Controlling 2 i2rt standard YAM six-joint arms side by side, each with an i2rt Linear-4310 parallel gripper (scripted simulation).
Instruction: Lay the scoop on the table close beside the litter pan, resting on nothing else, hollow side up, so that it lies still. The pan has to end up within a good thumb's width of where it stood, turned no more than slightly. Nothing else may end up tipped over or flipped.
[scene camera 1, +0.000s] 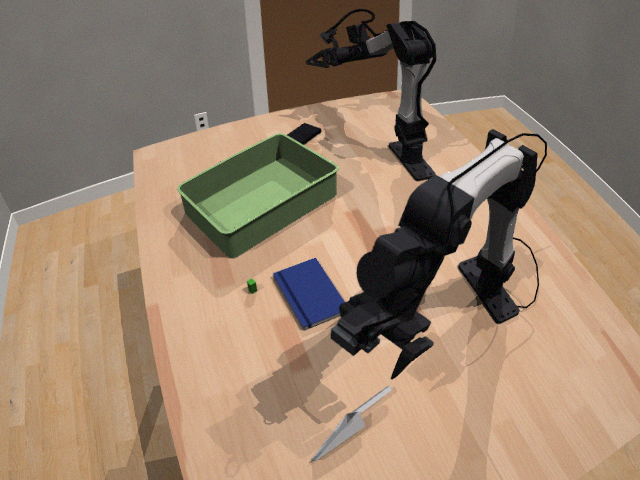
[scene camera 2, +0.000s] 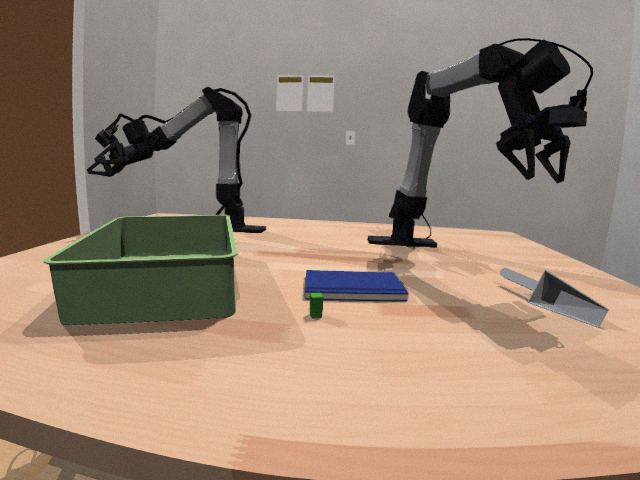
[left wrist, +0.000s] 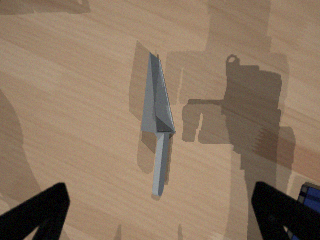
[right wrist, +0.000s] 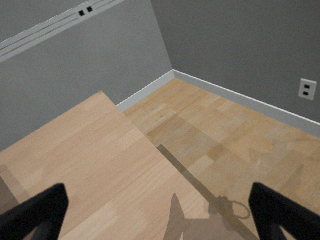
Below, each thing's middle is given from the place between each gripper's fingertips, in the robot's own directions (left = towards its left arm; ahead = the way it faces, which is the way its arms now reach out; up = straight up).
Right now the grey scoop (scene camera 2: 551, 293) is 30 mm ahead of my left hand (scene camera 2: 546, 180), 20 mm to the left of it and 200 mm below it. Round my left hand: blue notebook (scene camera 1: 313, 298) 30 mm ahead, 320 mm to the right, 210 mm below; green litter pan (scene camera 2: 166, 284) 100 mm ahead, 670 mm to the right, 180 mm below.
Now: the grey scoop 1150 mm to the left of my right hand (scene camera 2: 91, 166), 190 mm below it and 190 mm ahead of it. Also, from my right hand: blue notebook: 800 mm to the left, 200 mm below, 190 mm ahead; then green litter pan: 450 mm to the left, 260 mm ahead, 170 mm below.
